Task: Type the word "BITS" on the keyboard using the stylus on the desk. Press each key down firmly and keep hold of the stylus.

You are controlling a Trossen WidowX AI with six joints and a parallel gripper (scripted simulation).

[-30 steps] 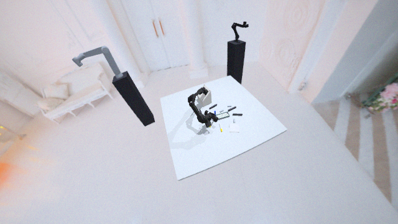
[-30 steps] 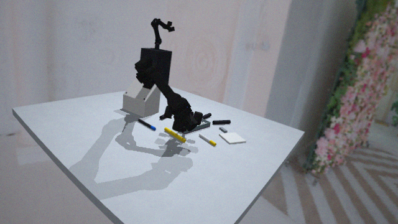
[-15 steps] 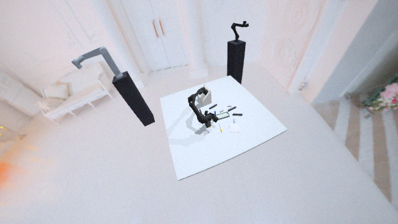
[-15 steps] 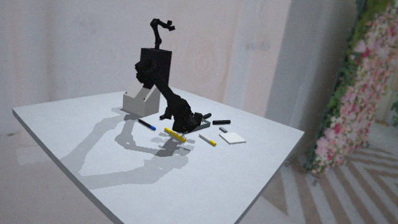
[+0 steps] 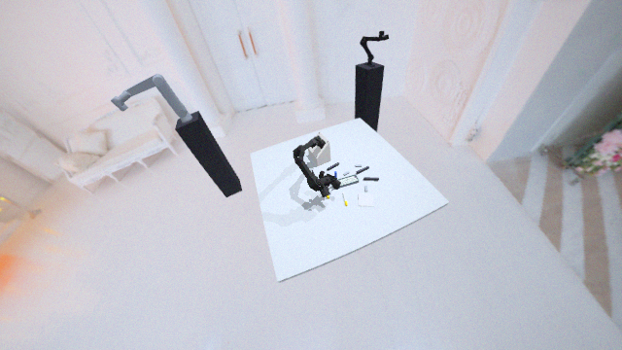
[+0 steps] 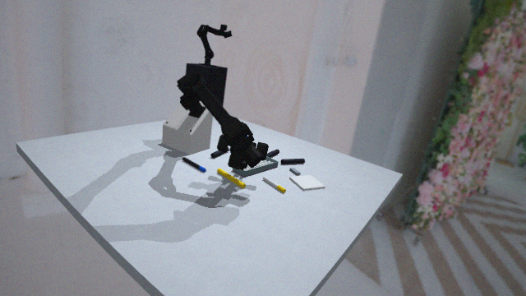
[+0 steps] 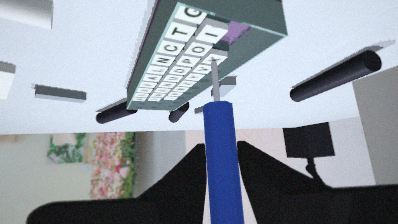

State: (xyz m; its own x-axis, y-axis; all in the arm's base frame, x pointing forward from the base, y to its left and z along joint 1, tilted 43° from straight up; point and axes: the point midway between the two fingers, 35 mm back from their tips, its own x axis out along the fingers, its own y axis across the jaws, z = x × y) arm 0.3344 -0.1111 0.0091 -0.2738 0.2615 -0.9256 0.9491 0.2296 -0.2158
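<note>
The yellow marker is 1 cm ahead of my gripper tip, 10 cm to the right of it and 8 cm below it. From my gripper tip the other things lie so: blue stylus: 1 cm below; then white pad: 24 cm ahead, 11 cm to the left, 9 cm below; then yellow-tipped pen: 16 cm ahead, 2 cm to the right, 8 cm below.
</note>
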